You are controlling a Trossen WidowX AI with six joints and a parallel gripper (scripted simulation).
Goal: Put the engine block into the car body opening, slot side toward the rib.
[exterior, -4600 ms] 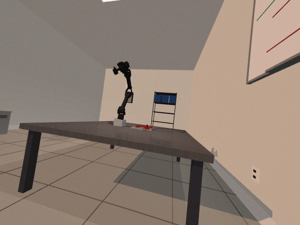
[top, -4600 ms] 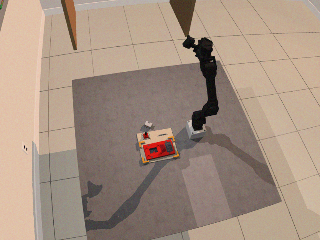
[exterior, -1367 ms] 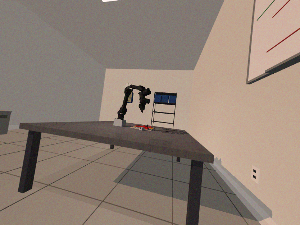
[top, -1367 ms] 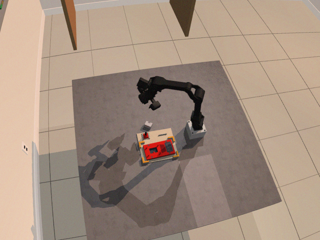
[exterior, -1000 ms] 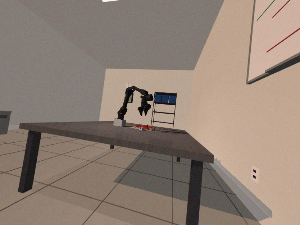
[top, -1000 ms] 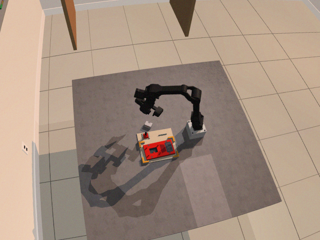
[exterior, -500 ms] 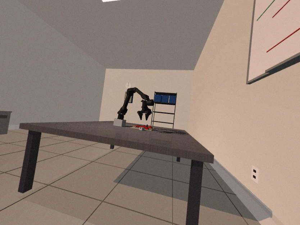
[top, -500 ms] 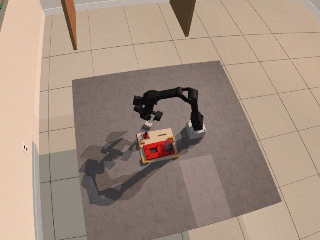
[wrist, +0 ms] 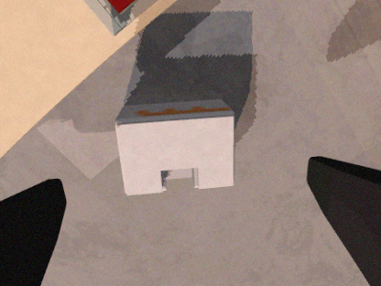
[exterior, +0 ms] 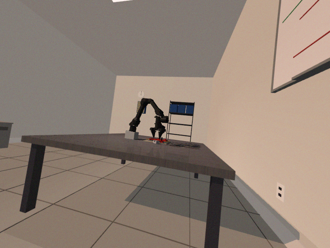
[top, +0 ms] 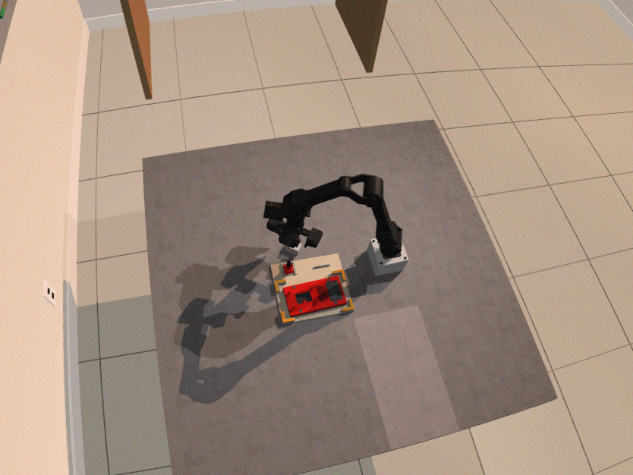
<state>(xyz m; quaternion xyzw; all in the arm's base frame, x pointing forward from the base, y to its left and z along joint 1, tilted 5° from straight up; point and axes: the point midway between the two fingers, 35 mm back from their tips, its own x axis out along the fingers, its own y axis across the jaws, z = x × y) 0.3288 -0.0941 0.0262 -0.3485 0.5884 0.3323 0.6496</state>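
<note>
Right now the engine block is 3 cm below my gripper tip. The rest, counted from my gripper tip: black stick (3 cm ahead, 8 cm to the left, 2 cm below).
</note>
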